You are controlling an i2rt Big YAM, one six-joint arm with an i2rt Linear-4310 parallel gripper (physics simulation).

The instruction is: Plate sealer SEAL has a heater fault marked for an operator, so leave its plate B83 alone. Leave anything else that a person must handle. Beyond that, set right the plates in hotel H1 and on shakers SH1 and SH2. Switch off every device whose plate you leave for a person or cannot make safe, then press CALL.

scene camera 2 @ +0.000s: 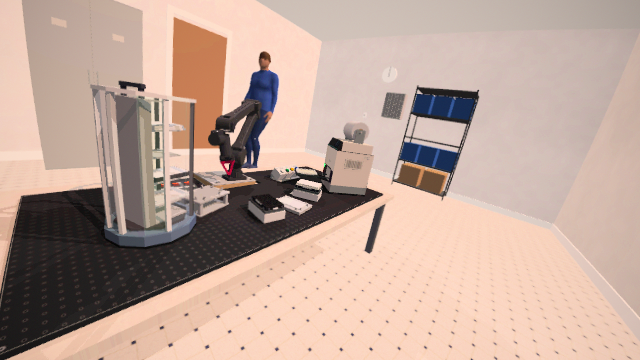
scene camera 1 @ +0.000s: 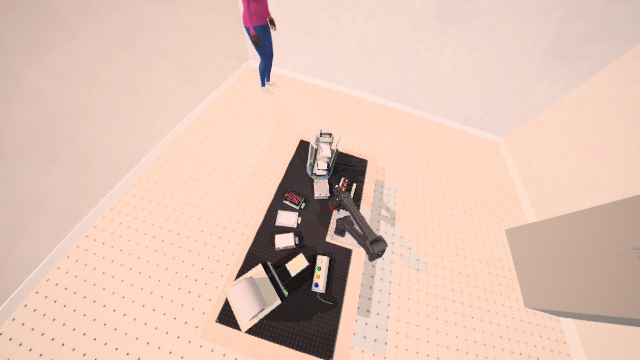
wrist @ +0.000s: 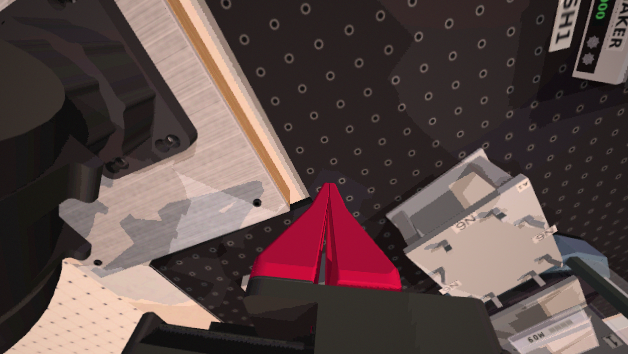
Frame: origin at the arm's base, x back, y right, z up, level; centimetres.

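Seen in the pictures: gripper, fingertip midpoint: (scene camera 2: 229,174) (scene camera 1: 330,209) (wrist: 328,190); arm's base, origin of the base link: (scene camera 2: 234,178) (scene camera 1: 340,228) (wrist: 108,89).
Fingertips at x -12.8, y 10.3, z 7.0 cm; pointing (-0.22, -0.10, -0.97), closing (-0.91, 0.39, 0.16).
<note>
Pixels of each thing's top centre, then the offset from my fingertips to it. "spot": a spot on its surface instead.
- plate labelled M09, middle of its top: (wrist: 561,348) (scene camera 2: 165,193) dy +33.2, dx -19.5, dz +2.2 cm
- dark plate with red wells, middle of its top: (scene camera 2: 267,199) (scene camera 1: 293,197) dy -1.1, dx -31.5, dz -1.7 cm
- sealer, middle of its top: (scene camera 1: 246,297) (scene camera 2: 355,121) dy -67.6, dx -25.7, dz +37.0 cm
- cream plate, middle of its top: (scene camera 2: 306,170) (scene camera 1: 297,264) dy -46.4, dx -10.4, dz +1.9 cm
- switch box, surface spot: (scene camera 1: 344,185) spot: dy +27.7, dx +5.8, dz -3.8 cm
- nest N6, middle of its top: (wrist: 503,271) (scene camera 2: 205,189) (scene camera 1: 322,186) dy +17.2, dx -12.9, dz -1.0 cm
- button box, middle of its top: (scene camera 2: 287,166) (scene camera 1: 322,273) dy -46.1, dx +7.4, dz -0.2 cm
My gripper (scene camera 1: 331,208) (scene camera 2: 228,170) (wrist: 328,190) is shut and empty, its red fingertips beside the corner of the arm's base plate. The hotel (scene camera 1: 320,175) (scene camera 2: 145,237) stands at the table's far end; in the wrist view, a plate labelled M09 (wrist: 542,336) shows at lower right. Shaker SH1 (scene camera 2: 267,215) (wrist: 602,62) carries a dark plate with red wells (scene camera 1: 294,198). Two white-topped units (scene camera 1: 287,218) (scene camera 1: 285,241) follow; their labels are unreadable. The sealer (scene camera 1: 250,295) (scene camera 2: 350,167) has a cream plate (scene camera 1: 297,265) before it. The switch box (scene camera 1: 344,185) is partly hidden behind the arm.
The nest N6 (scene camera 1: 321,189) (scene camera 2: 205,200) (wrist: 485,257) stands between the hotel and the gripper, to the right of the fingers in the wrist view. A button box (scene camera 1: 320,274) (scene camera 2: 284,173) with coloured buttons lies near the sealer. A person in blue (scene camera 2: 262,95) stands behind the arm.
</note>
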